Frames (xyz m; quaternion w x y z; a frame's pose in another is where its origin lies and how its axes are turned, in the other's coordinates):
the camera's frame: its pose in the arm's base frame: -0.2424 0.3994 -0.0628 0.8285 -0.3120 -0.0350 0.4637
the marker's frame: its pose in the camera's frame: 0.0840 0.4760 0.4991 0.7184 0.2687 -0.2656 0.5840
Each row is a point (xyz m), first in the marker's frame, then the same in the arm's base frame.
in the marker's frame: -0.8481 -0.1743 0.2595
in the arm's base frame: 0.0221 0.3860 0.1612
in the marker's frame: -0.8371 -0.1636 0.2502
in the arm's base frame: 0.0051 0.3866 0.1557
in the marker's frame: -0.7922 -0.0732 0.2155
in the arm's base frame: -0.0972 0.3577 0.1454
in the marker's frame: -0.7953 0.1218 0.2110
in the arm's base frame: -0.2352 0.2238 0.1782
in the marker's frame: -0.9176 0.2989 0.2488
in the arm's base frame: -0.2718 0.0154 0.2326
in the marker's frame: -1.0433 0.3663 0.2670
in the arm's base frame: -0.2325 -0.1223 0.2463
